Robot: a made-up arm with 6 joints.
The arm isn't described. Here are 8 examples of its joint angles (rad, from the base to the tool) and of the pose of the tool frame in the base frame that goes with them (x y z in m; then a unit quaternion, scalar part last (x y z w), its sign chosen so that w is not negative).
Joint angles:
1: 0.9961 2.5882 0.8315 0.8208 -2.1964 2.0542
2: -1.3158 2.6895 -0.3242 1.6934 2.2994 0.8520
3: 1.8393 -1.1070 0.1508 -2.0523 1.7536 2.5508
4: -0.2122 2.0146 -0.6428 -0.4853 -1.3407 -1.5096
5: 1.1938 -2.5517 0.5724 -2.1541 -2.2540 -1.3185
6: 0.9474 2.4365 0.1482 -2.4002 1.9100 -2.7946
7: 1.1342 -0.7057 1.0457 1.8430 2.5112 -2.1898
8: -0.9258 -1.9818 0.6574 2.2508 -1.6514 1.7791
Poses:
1: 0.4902 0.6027 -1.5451 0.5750 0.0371 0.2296 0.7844
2: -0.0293 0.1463 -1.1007 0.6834 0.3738 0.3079 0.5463
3: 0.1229 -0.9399 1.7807 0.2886 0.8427 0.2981 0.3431
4: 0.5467 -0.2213 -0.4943 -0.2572 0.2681 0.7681 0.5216
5: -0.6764 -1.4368 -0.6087 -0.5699 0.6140 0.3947 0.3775
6: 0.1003 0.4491 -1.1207 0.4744 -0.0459 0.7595 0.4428
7: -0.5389 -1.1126 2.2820 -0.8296 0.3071 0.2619 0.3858
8: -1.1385 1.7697 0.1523 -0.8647 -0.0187 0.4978 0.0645
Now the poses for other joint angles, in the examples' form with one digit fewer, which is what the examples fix.
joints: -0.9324 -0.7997 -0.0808 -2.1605 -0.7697 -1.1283
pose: -0.205 0.382 1.901 -0.348 -0.185 -0.888 0.236
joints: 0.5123 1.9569 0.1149 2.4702 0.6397 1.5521
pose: 1.021 0.771 -0.794 -0.829 -0.125 0.484 0.252
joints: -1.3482 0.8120 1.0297 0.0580 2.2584 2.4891
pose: 0.218 -1.733 1.623 0.002 -0.606 -0.793 0.061
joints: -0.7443 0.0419 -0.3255 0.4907 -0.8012 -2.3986
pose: 0.532 -0.602 1.776 0.952 -0.270 0.132 0.057
